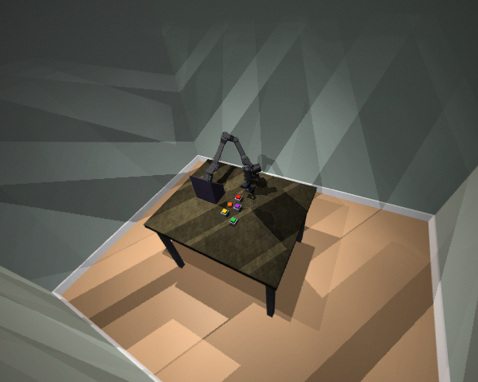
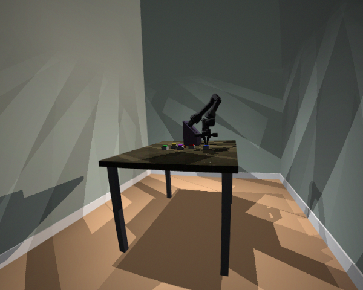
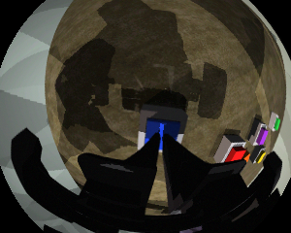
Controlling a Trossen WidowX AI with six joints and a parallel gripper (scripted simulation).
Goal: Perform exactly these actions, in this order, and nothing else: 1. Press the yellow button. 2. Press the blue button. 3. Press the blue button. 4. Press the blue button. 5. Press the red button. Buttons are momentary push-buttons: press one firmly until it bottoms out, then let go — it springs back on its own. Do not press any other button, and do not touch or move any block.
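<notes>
My gripper tip is now 1 cm above the blue button. From my gripper tip the other things lie so: purple button: 22 cm to the right, 2 cm ahead; red button: 14 cm to the right, 2 cm behind; small orange block: 22 cm to the right, 5 cm behind, 2 cm below.
</notes>
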